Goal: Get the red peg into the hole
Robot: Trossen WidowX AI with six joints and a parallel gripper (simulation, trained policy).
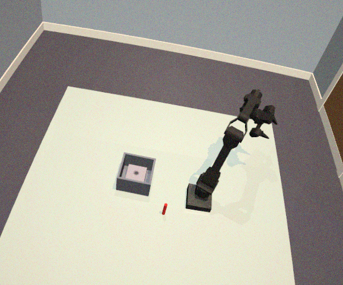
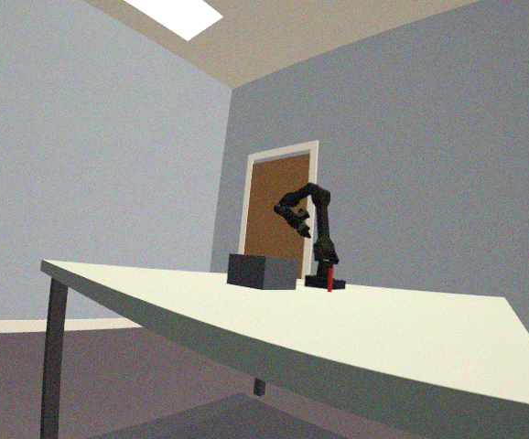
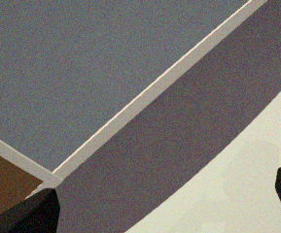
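Right now the red peg is 45 cm to the left of my gripper tip, 45 cm ahead of it and 21 cm below it. Round my gripper tip: grey box: 62 cm ahead, 30 cm to the left, 23 cm below; then pale plate: 62 cm ahead, 30 cm to the left, 21 cm below.
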